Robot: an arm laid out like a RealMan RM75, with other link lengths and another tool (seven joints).
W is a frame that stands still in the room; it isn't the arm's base.
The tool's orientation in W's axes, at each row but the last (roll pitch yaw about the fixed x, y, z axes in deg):
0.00 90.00 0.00
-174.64 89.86 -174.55
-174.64 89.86 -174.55
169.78 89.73 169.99
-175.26 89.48 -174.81
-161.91 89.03 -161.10
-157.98 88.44 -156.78
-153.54 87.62 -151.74
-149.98 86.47 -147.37
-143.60 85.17 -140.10
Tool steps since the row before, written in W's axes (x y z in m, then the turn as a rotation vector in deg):
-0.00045 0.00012 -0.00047 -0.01 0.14 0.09
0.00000 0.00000 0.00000 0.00 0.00 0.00
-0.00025 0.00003 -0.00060 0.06 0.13 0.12
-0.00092 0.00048 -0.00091 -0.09 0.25 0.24
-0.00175 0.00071 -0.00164 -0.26 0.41 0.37
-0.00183 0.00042 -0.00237 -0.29 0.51 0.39
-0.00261 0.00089 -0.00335 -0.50 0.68 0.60
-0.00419 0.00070 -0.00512 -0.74 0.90 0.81
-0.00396 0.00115 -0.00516 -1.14 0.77 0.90
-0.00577 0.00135 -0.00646 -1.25 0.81 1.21
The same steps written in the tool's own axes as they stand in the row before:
0.00047 0.00012 -0.00045 -0.09 0.14 -0.01
0.00000 0.00000 0.00000 0.00 0.00 0.00
0.00060 0.00003 -0.00025 -0.12 0.13 0.06
0.00091 0.00048 -0.00091 -0.24 0.25 -0.09
0.00166 0.00072 -0.00173 -0.37 0.41 -0.26
0.00240 0.00046 -0.00179 -0.39 0.51 -0.29
0.00340 0.00098 -0.00251 -0.59 0.68 -0.50
0.00526 0.00093 -0.00397 -0.80 0.91 -0.74
0.00532 0.00149 -0.00362 -0.86 0.79 -1.15
0.00674 0.00203 -0.00523 -1.17 0.83 -1.28

